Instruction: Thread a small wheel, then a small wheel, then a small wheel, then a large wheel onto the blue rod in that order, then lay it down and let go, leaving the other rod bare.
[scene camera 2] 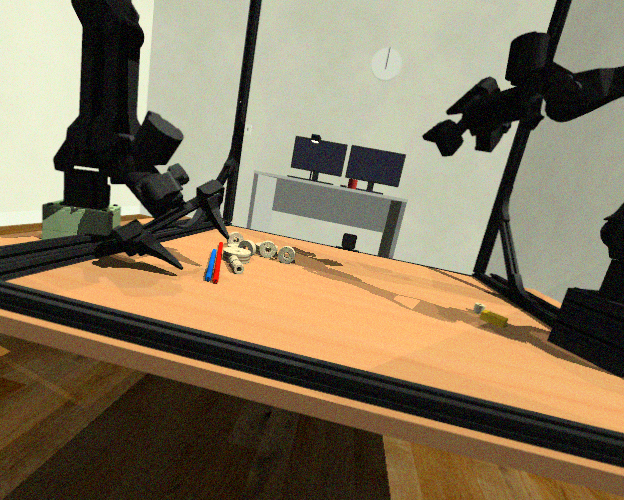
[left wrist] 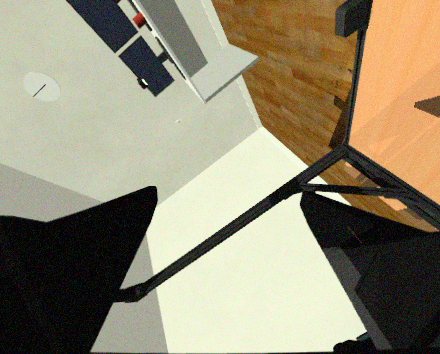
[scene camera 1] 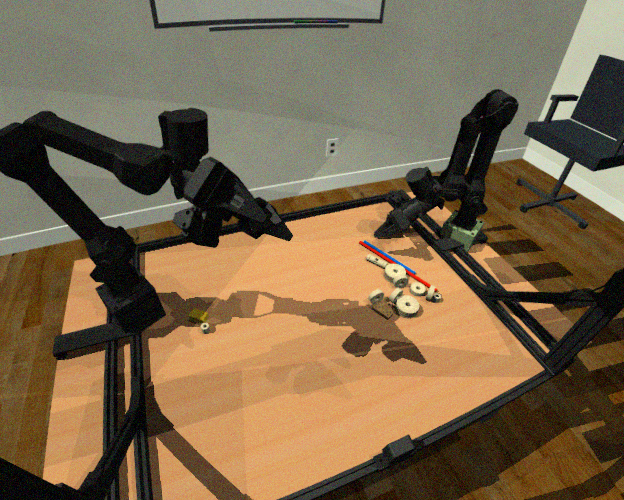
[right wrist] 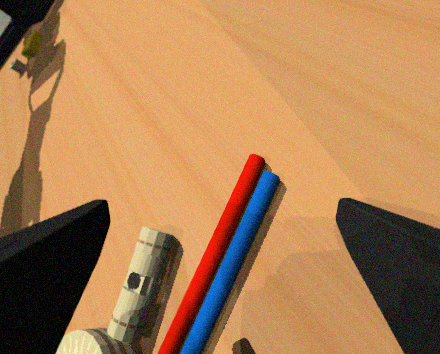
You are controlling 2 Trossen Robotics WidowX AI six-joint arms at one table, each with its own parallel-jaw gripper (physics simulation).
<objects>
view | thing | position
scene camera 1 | left gripper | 279, 229
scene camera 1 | right gripper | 374, 235
</objects>
